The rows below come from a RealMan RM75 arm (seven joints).
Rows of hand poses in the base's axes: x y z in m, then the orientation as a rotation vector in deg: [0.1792 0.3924 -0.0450 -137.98 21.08 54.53]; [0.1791 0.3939 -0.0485 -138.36 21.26 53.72]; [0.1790 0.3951 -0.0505 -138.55 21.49 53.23]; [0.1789 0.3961 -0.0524 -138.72 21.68 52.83]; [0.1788 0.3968 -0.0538 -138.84 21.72 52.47]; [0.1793 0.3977 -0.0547 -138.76 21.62 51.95]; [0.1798 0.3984 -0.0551 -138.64 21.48 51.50]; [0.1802 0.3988 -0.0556 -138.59 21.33 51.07]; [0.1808 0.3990 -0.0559 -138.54 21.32 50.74]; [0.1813 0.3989 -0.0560 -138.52 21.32 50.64]
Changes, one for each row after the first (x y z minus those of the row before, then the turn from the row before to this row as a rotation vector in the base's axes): [-0.0001 0.0015 -0.0035 -0.26 -0.59 -0.21]; [-0.0001 0.0012 -0.0020 -0.17 -0.32 -0.22]; [-0.0001 0.0010 -0.0019 -0.15 -0.27 -0.17]; [-0.0001 0.0007 -0.0014 -0.06 -0.26 -0.09]; [0.0005 0.0009 -0.0009 0.19 -0.37 -0.12]; [0.0005 0.0007 -0.0004 0.23 -0.33 -0.09]; [0.0004 0.0004 -0.0005 0.16 -0.33 -0.05]; [0.0006 0.0002 -0.0003 0.10 -0.23 -0.11]; [0.0005 -0.0001 -0.0001 0.03 -0.07 -0.04]
